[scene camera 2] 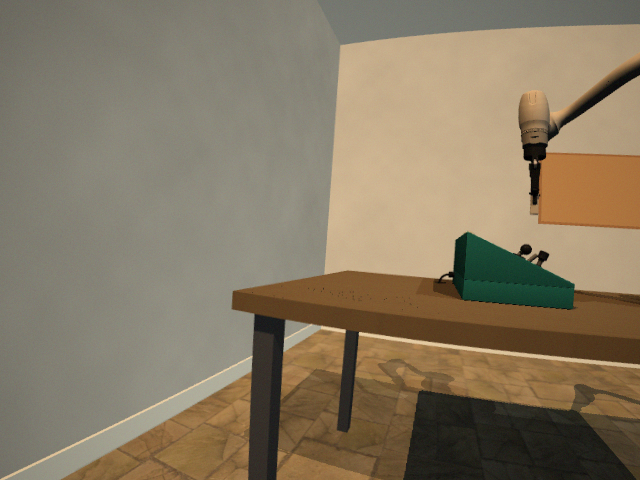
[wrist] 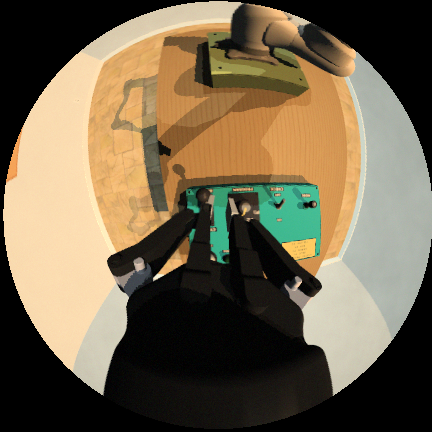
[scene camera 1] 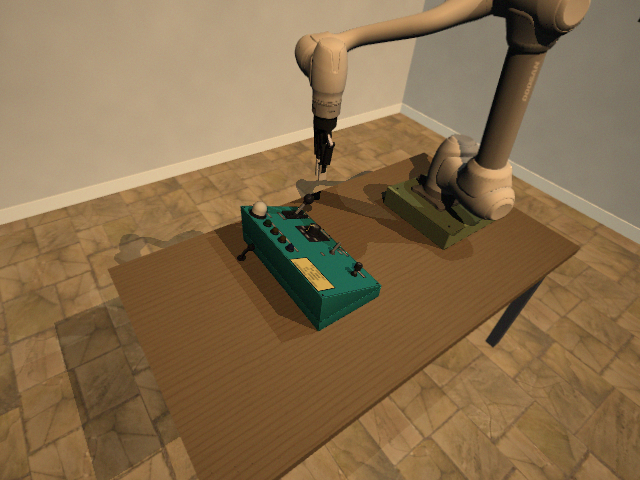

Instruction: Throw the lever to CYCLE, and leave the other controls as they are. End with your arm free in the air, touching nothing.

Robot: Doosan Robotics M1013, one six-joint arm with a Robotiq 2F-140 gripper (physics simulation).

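Frame: origin at the arm's base, x ahead, y left, z up, level; millimetres.
Seen in the pictures: gripper, fingertip midpoint: [scene camera 2: 534, 214] [wrist: 219, 203] [scene camera 1: 320, 177]; arm's base, origin of the base link: [wrist: 250, 49] [scene camera 1: 439, 195].
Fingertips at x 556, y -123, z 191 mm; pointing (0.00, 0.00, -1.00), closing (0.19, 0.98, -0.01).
Pixels of each thing's top centre, then the offset from my fingertips to it. "spot": a spot on its surface instead.
- dark selector plate with a knob, middle of its top: [wrist: 246, 209] [scene camera 1: 314, 224] dx +63, dy +76, dz -141 mm
- small toggle, middle of its top: [wrist: 283, 204] [scene camera 1: 336, 243] dx +48, dy +195, dz -140 mm
- small ball-topped stick, middle of its top: [scene camera 2: 540, 250] [scene camera 1: 357, 264] [wrist: 314, 207] dx +52, dy +316, dz -134 mm
- white dome, surface spot: [scene camera 1: 259, 208] spot: dx +228, dy -29, dz -77 mm
The green control box [scene camera 1: 351, 281] [scene camera 2: 511, 279] [wrist: 270, 232] stands on the table. Its long lever with a dark ball knob [scene camera 1: 308, 198] [wrist: 202, 194] rises from a slot at one end and leans toward the arm's base. The lettering by the slot is too small to read. My gripper [scene camera 1: 319, 173] [scene camera 2: 534, 205] [wrist: 219, 203] points down in the air above that end of the box, apart from the knob. Its fingers are nearly together, with a narrow gap and nothing between them. In the wrist view the fingers partly cover the slot and buttons.
Beside the lever are a dark selector plate with a knob [scene camera 1: 311, 228] [wrist: 244, 207], a small toggle [scene camera 1: 336, 248] [wrist: 279, 204] and a small ball-topped stick [scene camera 1: 357, 267] [wrist: 312, 204]. A white dome [scene camera 1: 259, 208] and several buttons line the higher edge. The arm's olive base [scene camera 1: 418, 214] [wrist: 225, 80] stands behind.
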